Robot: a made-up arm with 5 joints.
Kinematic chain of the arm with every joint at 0, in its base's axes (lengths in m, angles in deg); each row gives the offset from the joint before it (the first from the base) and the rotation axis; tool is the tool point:
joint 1: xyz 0 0 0.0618 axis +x
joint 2: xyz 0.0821 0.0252 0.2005 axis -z
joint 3: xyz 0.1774 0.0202 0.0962 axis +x
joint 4: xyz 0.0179 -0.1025 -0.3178 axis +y
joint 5: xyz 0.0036 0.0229 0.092 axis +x
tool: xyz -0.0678 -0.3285 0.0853
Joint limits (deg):
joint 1: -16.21..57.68
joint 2: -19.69..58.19
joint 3: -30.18..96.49
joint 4: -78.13..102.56
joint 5: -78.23..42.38
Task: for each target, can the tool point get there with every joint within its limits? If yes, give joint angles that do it. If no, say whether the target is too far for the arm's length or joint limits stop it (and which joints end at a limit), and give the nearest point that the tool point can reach.
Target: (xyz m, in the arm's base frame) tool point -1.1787 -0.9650 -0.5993
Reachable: no: too far | nearest point -0.2870 -0.3555 -0.1592 | short by 1.166 m
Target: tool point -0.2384 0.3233 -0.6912
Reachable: no: joint limits stop it (at a limit: joint 1, joint 2, joint 5) | nearest point -0.0266 0.0088 -0.2787 | short by 0.560 m
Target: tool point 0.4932 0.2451 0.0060
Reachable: yes | joints 7.49 -5.88 85.38 72.75 -16.32
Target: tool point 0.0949 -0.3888 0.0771
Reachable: yes | joints 11.51 14.37 2.34 -7.87 6.33
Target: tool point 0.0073 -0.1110 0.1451
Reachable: yes | joints 35.36 23.32 62.40 -25.96 -55.09
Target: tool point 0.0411 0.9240 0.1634
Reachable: no: joint limits stop it (at a limit: joint 2, joint 3, joint 5) | nearest point 0.1203 0.5356 0.1207 | short by 0.399 m
